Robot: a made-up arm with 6 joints.
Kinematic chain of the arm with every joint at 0, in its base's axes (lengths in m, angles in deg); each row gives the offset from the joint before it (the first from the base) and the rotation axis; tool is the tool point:
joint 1: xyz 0 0 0.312 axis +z
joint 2: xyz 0 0 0 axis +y
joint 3: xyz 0 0 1.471 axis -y
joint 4: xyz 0 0 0 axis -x
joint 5: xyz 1.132 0 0 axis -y
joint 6: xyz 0 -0.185 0 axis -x
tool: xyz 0 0 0
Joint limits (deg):
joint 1: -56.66..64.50
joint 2: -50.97..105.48
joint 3: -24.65..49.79
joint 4: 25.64..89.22
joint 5: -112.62..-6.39
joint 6: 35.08..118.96
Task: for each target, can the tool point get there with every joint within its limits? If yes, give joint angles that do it. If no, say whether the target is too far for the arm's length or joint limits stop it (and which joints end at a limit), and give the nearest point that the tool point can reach.
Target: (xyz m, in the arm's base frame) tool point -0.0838 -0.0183 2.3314
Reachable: yes | joints -27.29 -35.78 1.48 72.80 -35.13 87.71
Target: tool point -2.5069 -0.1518 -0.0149
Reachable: no: joint limits stop it (at a limit: joint 2, joint 3, joint 4) | nearest point -1.5330 -0.0928 2.3159 | short by 2.527 m
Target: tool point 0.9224 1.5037 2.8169
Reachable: no: too far | nearest point 0.7601 1.2391 2.3762 | short by 0.539 m
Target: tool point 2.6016 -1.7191 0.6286
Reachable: no: too far | nearest point 2.0956 -1.3848 0.5670 | short by 0.610 m
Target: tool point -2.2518 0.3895 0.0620
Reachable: no: joint limits stop it (at a limit: joint 2, joint 3, joint 4) | nearest point -1.5133 0.2618 2.3159 | short by 2.375 m
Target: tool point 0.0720 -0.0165 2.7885
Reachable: yes | joints 10.34 -14.98 42.85 80.95 -29.46 63.01
